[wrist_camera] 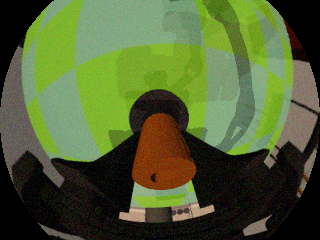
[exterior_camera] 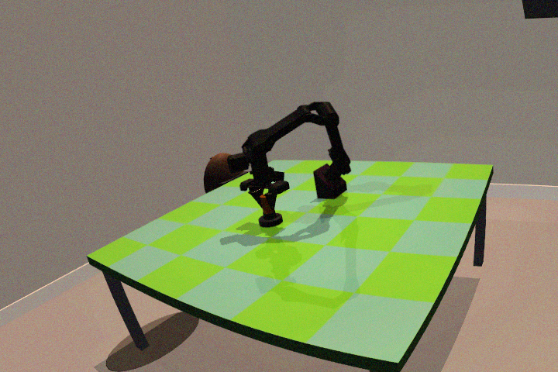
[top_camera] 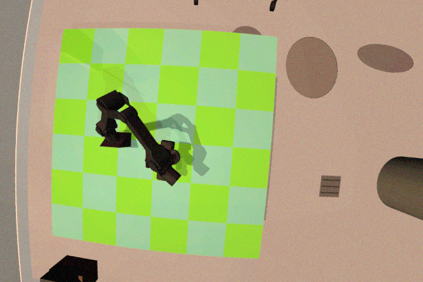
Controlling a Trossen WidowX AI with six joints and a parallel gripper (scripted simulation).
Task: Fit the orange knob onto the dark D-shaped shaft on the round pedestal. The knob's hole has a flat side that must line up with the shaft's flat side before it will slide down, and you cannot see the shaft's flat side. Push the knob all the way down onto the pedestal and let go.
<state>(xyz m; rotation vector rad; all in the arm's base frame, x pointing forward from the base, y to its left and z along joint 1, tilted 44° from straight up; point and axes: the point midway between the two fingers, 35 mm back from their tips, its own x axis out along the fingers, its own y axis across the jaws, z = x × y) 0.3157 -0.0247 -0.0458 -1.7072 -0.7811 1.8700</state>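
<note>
Right now the orange knob is 2 cm above my gripper tip. Also, from my gripper tip: dark round pedestal (2 cm below).
</note>
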